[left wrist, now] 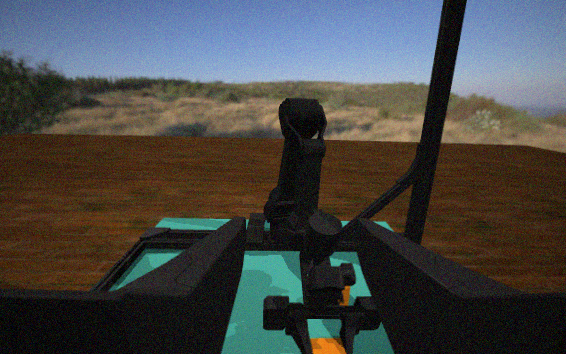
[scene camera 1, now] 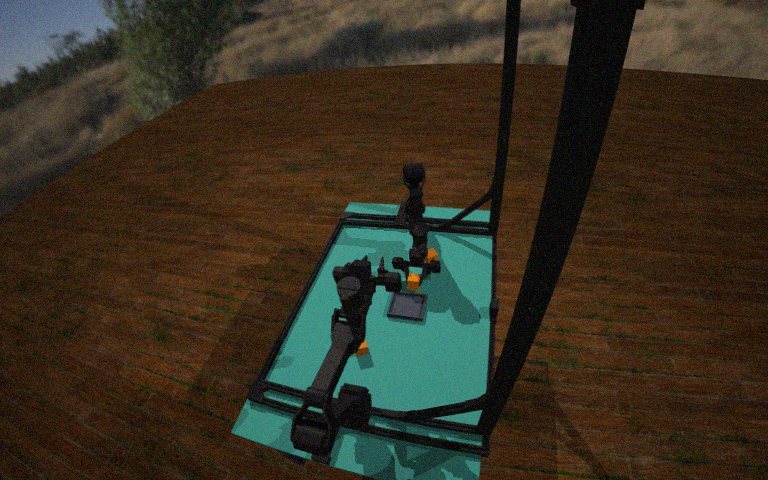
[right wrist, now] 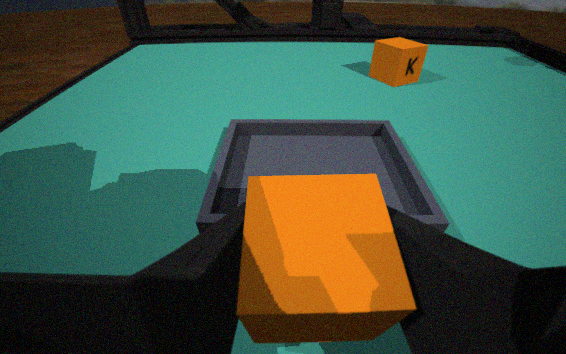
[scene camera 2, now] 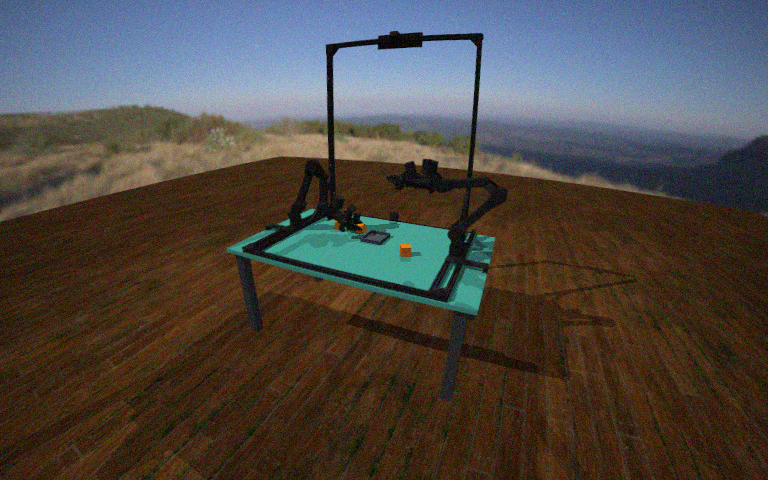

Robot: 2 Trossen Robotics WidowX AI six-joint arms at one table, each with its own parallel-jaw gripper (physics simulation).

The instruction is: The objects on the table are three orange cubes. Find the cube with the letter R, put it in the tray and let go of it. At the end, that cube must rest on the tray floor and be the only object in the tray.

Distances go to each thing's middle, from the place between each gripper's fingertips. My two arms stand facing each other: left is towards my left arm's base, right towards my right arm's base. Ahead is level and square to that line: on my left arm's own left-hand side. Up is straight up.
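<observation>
There is the dark tray (scene camera 1: 406,305), and it is 330 mm below my left hand, 60 mm behind it and 90 mm to the right of it.
Measured from my right hand, the dark tray is 7 cm to the left of it, 3 cm below it and 1 cm ahead of it.
</observation>
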